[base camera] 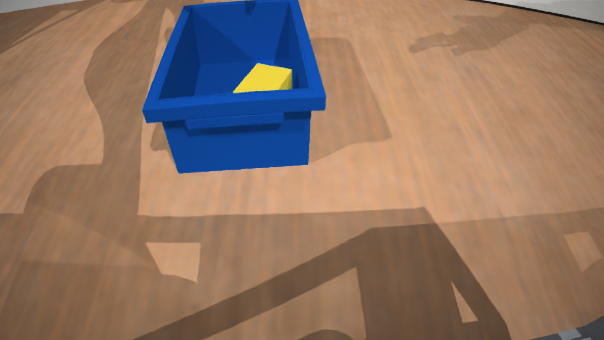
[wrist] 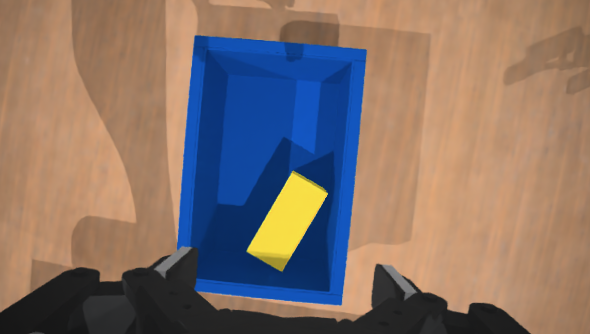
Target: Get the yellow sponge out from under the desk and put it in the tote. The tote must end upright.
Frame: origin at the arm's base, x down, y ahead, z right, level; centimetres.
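Seen in the pictures: gripper, fingertip midpoint: (wrist: 285, 276).
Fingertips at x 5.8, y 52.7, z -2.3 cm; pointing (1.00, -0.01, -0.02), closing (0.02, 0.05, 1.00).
Observation:
Offsets run from my fingertips to a thing's top centre. Level surfaces: height alone.
The yellow sponge @[dx +26.2, dy -3.0, dz -0.5 cm] (base camera: 265, 78) (wrist: 288, 220) is inside the blue tote @[dx +21.9, dy +3.5, dz -3.4 cm] (base camera: 240, 145) (wrist: 352, 165), toward the tote's near end and right side, lying askew to the walls. The tote stands upright on the wooden floor. My gripper (wrist: 285, 276) is open and empty in the wrist view, above the near end of the tote, with its fingertips apart on either side. The gripper does not show in the base camera view. The desk does not show in either view.
The wooden floor @[dx +33.9 cm] (base camera: 450, 165) (wrist: 500, 200) surrounds the tote, with shadows of the robot across it. A pale wall (base camera: 565, 7) with a dark bottom edge is at the far right. A grey part of something (base camera: 575, 332) shows at the bottom right corner.

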